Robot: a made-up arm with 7 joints.
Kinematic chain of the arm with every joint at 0, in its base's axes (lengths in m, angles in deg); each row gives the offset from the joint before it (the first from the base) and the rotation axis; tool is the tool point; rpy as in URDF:
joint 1: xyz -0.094 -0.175 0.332 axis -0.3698 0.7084 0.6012
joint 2: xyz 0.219 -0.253 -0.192 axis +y
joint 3: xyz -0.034 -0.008 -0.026 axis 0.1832 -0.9 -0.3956
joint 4: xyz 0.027 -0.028 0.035 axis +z
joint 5: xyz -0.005 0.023 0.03 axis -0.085 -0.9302 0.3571
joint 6: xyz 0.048 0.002 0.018 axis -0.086 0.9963 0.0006
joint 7: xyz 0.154 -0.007 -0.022 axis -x
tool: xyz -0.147 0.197 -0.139 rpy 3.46 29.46 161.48
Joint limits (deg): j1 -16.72..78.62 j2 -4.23..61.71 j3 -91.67..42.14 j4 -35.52..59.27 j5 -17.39..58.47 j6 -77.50..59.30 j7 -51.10..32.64
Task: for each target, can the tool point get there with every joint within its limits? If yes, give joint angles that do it. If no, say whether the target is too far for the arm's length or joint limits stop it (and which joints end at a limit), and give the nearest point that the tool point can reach.
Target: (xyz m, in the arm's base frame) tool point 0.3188 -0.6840 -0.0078
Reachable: no: joint limits stop it (at a limit: joint 1, joint 2, joint 4, joint 6, joint 7) | nearest point 0.2962 -0.6420 0.0214 | short by 0.056 m
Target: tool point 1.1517 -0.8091 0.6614
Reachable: no: too far | nearest point 0.4022 -0.5421 0.3093 | short by 0.870 m
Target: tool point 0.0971 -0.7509 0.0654
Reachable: no: joint limits stop it (at a limit: joint 1, joint 2, joint 4, joint 6, joint 7) | nearest point 0.0375 -0.6013 0.0953 | short by 0.164 m
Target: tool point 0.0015 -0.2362 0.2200
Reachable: yes | joints 20.50 3.72 -49.50 39.81 -5.94 1.16 -40.11
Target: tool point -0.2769 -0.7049 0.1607
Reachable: no: joint limits stop it (at a limit: joint 1, joint 3, joint 4, joint 6, joint 7) | nearest point -0.1902 -0.6142 0.1320 | short by 0.129 m
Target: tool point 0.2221 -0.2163 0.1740
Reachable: yes | joints -8.16 2.03 3.05 19.52 41.73 -31.52 14.05
